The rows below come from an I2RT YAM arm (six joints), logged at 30 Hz.
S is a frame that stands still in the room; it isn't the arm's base.
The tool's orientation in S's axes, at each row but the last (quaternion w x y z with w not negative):
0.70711 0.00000 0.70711 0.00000
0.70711 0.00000 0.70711 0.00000
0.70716 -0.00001 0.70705 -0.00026
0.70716 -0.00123 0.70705 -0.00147
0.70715 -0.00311 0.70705 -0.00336
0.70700 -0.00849 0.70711 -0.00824
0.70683 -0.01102 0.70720 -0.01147
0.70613 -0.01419 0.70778 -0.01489
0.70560 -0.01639 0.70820 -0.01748
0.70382 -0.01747 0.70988 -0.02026
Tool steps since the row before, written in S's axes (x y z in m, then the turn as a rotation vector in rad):
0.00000 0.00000 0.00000 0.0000 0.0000 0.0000
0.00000 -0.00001 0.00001 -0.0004 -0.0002 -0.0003
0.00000 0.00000 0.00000 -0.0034 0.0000 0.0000
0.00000 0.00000 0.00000 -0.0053 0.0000 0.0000
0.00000 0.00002 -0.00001 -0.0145 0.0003 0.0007
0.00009 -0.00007 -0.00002 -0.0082 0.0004 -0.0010
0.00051 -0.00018 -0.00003 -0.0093 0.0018 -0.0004
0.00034 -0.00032 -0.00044 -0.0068 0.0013 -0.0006
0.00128 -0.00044 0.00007 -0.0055 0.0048 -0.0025
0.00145 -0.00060 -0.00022 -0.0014 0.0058 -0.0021
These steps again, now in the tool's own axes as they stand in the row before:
0.00000 0.00000 0.00000 0.0000 0.0000 0.0000
-0.00001 -0.00001 0.00000 0.0003 -0.0002 -0.0004
0.00000 0.00000 0.00000 0.0000 0.0000 -0.0034
0.00000 0.00000 0.00000 0.0000 0.0000 -0.0053
0.00001 0.00002 0.00000 -0.0007 0.0003 -0.0145
0.00002 -0.00007 0.00009 0.0010 0.0004 -0.0082
0.00004 -0.00018 0.00051 0.0003 0.0018 -0.0093
0.00045 -0.00030 0.00034 0.0006 0.0013 -0.0068
-0.00005 -0.00044 0.00128 0.0023 0.0049 -0.0055
0.00024 -0.00058 0.00145 0.0018 0.0059 -0.0014

